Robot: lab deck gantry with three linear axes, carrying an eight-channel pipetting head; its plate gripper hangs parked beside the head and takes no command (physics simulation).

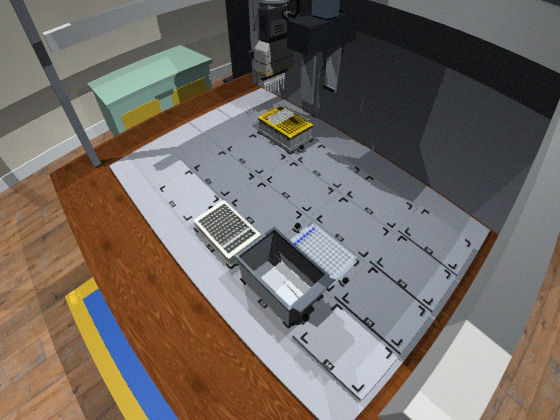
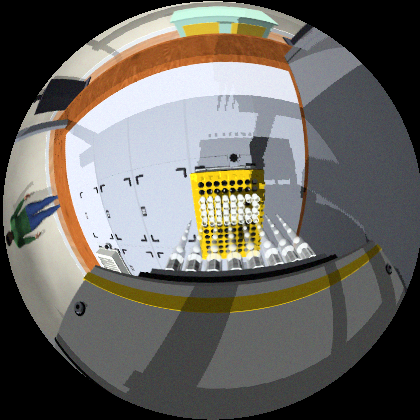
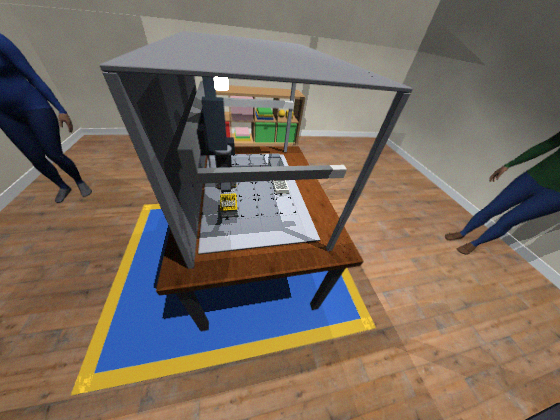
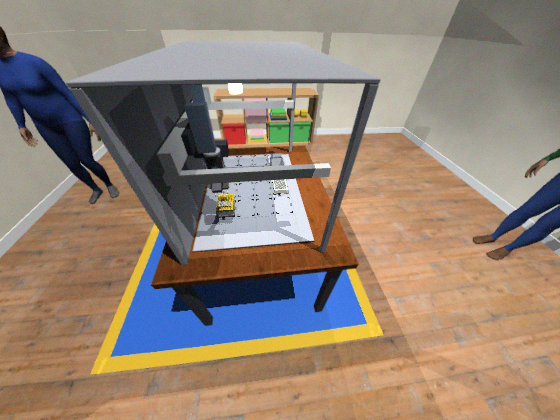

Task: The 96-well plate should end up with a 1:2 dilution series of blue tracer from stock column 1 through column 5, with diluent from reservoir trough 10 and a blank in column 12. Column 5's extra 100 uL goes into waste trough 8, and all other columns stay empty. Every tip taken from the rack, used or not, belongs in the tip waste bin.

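The pipetting head [image 1: 272, 57] is above and beyond the yellow tip rack [image 1: 286, 122] [image 2: 228, 230] [image 3: 228, 201] [image 4: 225, 202], with pale tips [image 1: 274, 82] [image 2: 235, 257] on its channels. The rack holds several rows of white tips between empty holes. The 96-well plate [image 1: 330, 252] has one blue column at its far left end; its other wells look pale. The cream reservoir [image 1: 212, 243] [image 2: 111, 260] stands left of the grey waste bin [image 1: 260, 283]; its liquids cannot be told. My plate gripper [image 1: 320, 89] hangs right of the head, fingers apart and empty.
The grey deck [image 1: 280, 185] carries black corner marks and lies on a wooden table [image 1: 115, 250]. Frame posts [image 1: 60, 95] [image 3: 367, 172] [image 4: 348, 170] stand at its edges. A dark back wall [image 1: 390, 100] rises behind the deck. A mint cabinet [image 1: 150, 67] stands beyond the table.
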